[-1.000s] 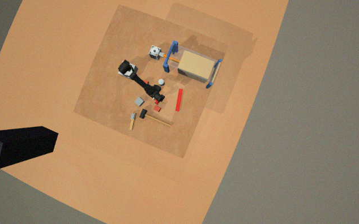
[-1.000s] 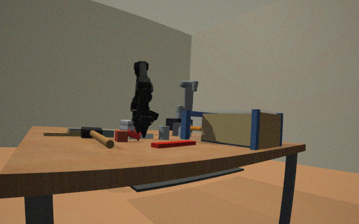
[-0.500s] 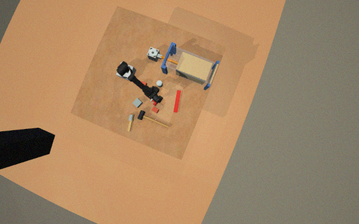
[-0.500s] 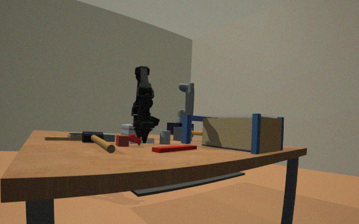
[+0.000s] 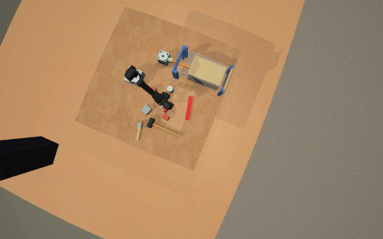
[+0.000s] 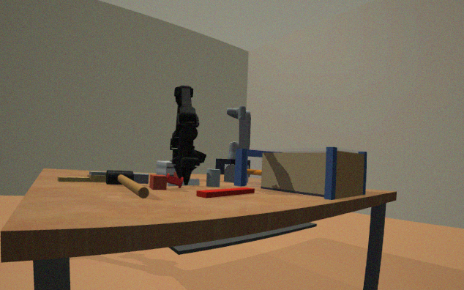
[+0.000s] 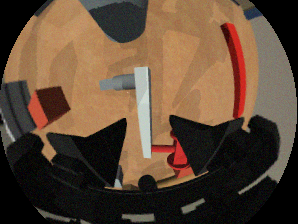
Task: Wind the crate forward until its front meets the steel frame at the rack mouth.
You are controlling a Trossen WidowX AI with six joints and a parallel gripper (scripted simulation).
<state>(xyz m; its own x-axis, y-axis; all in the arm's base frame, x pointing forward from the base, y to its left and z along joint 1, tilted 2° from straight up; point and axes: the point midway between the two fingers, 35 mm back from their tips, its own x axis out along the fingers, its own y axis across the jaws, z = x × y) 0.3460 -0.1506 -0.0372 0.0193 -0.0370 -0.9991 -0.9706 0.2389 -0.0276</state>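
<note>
My gripper tip is 1 cm to the left of the winch handle and 1 cm below it. Also, from my gripper tip: red knob 2 cm ahead, 6 cm to the right, 1 cm above; grey block 14 cm behind, 13 cm to the right, 1 cm above; red bar 23 cm ahead, 3 cm to the left.
</note>
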